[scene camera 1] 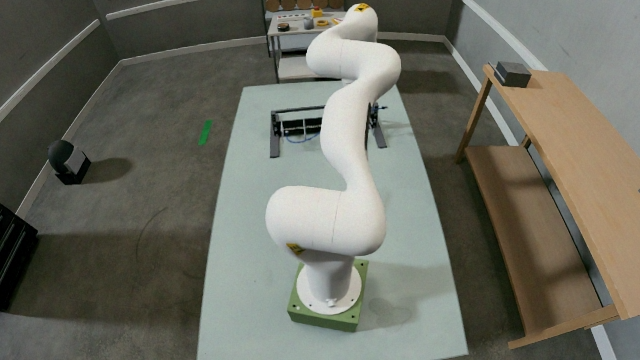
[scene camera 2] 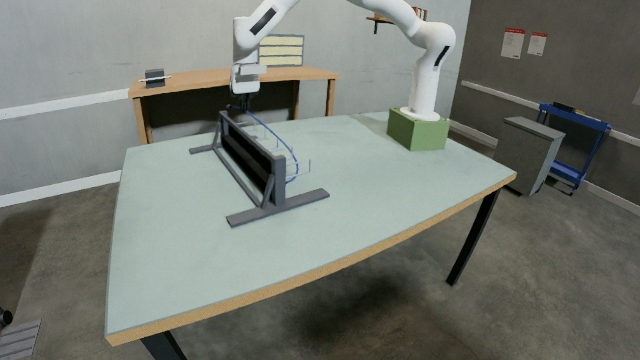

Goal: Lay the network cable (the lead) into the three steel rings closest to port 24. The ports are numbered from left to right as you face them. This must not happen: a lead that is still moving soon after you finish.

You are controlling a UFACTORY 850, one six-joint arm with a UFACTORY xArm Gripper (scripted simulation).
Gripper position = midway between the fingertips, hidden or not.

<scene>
In view: my gripper [scene camera 2: 245,111] and a dark grey patch-panel rack [scene camera 2: 266,171].
</scene>
